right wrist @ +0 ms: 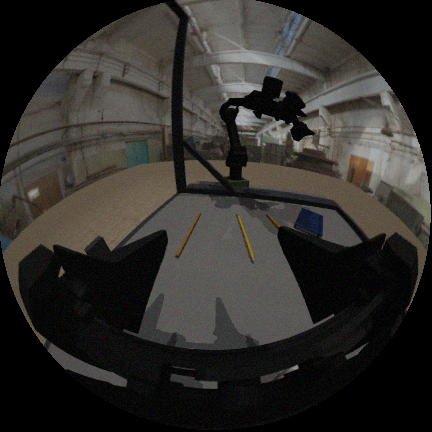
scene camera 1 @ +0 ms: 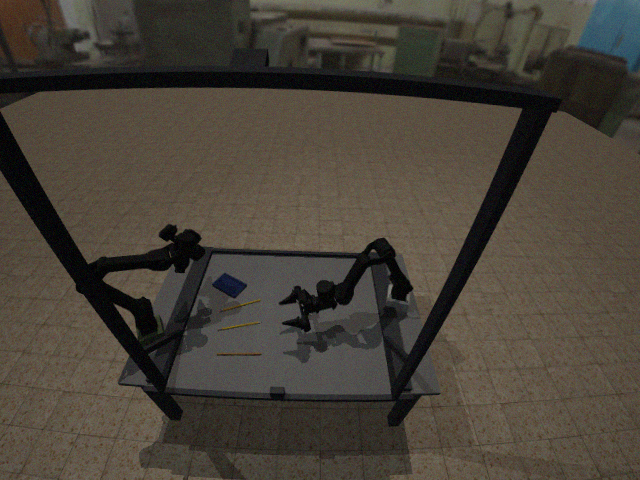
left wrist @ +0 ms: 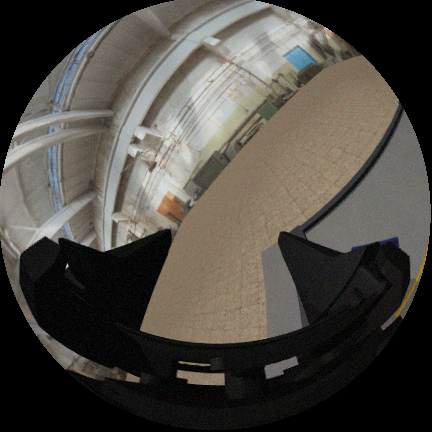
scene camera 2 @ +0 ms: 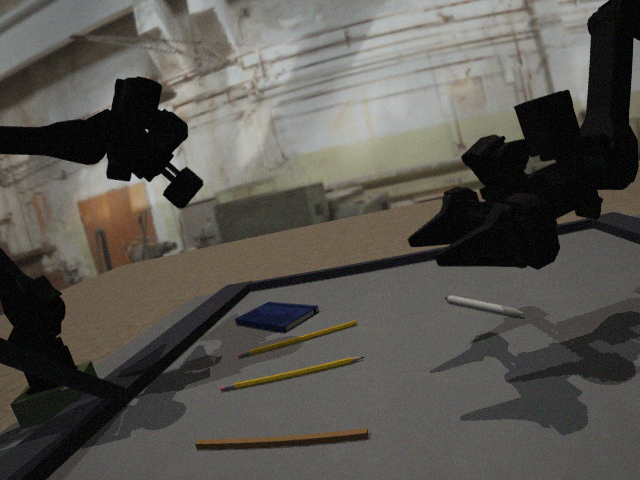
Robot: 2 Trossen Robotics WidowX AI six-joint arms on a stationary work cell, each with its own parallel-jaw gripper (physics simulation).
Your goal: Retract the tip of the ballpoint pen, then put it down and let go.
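Where they show: left gripper, fingertip midpoint: [right wrist: 309,124] [left wrist: 226,236] [scene camera 2: 167,168]; right gripper, fingertip midpoint: [right wrist: 223,234] [scene camera 1: 280,313] [scene camera 2: 421,251]; left arm's base, origin of the base link: [right wrist: 234,177] [scene camera 1: 148,327]; right arm's base, origin of the base link: [scene camera 1: 398,294].
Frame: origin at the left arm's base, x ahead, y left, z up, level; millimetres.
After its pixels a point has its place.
The white pen [scene camera 2: 484,305] {x 628, y -179, z -31 mm} lies flat on the grey table in scene camera 2, its tapered grey end toward the right. It is hidden or too unclear to make out in scene camera 1, where the right arm covers that area. Whether its tip is out is too small to tell. My right gripper [scene camera 1: 281,313] {x 489, y -252, z 98 mm} [scene camera 2: 423,252] {x 489, y -252, z 98 mm} [right wrist: 223,234] {x 489, y -252, z 98 mm} is open and empty, held above the table near the pen, apart from it. My left gripper [left wrist: 226,236] {x 259, y 178, z 282 mm} is open and empty, raised high over the table's left edge, far from the pen.
A blue notebook [scene camera 1: 229,285] {x 378, y 89, z -28 mm} [scene camera 2: 276,316] {x 378, y 74, z -28 mm} [right wrist: 309,221] {x 388, y 78, z -28 mm}, two yellow pencils [scene camera 1: 240,305] {x 385, y -42, z -33 mm} [scene camera 2: 297,373] {x 352, y -145, z -35 mm} and an orange-brown stick [scene camera 1: 238,354] {x 293, y -264, z -35 mm} [scene camera 2: 281,439] {x 300, y -266, z -33 mm} [right wrist: 188,235] {x 316, y -269, z -35 mm} lie left of the pen. Dark frame posts [scene camera 1: 467,258] {x 717, y -700, z 680 mm} and a raised dark rim [scene camera 2: 341,270] {x 576, y 236, z -26 mm} surround the table.
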